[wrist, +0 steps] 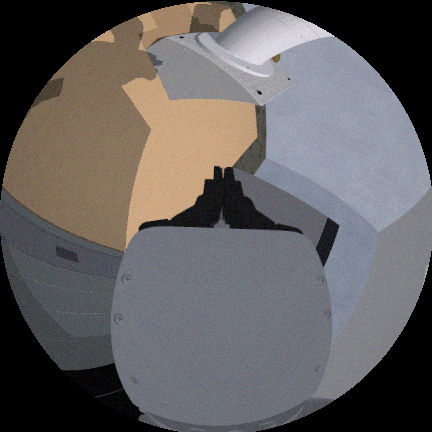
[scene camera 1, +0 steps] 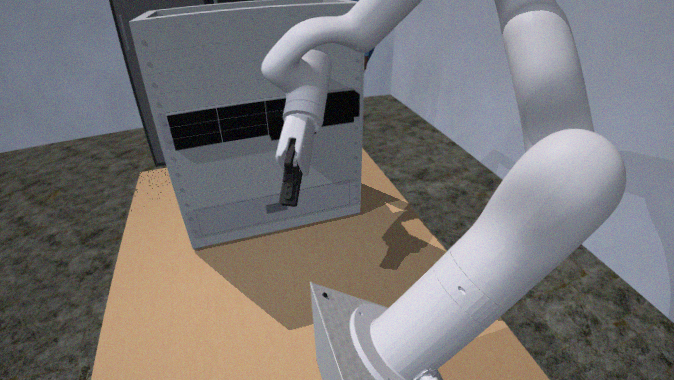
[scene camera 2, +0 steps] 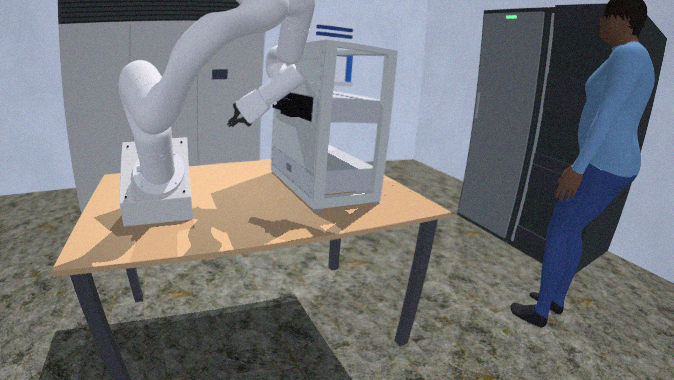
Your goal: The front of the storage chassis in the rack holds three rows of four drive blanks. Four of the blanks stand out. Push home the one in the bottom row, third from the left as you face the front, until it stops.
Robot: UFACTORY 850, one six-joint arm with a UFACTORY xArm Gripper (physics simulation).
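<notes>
The storage chassis shows its black front in the grey rack. The two left columns look flush. In scene camera 1, a black blank at the lower left of the third column seems to stand out; the wrist hides the rest of it. More black blanks stand out at the right end; their single edges are hard to tell. My gripper is shut and empty, in front of the rack and below the chassis row, its fingers pointing down and away from the rack.
The rack stands on the wooden table. The arm's base is fixed on the table facing the rack. A lower grey unit fills the rack's bottom. A person stands beyond the table near dark cabinets.
</notes>
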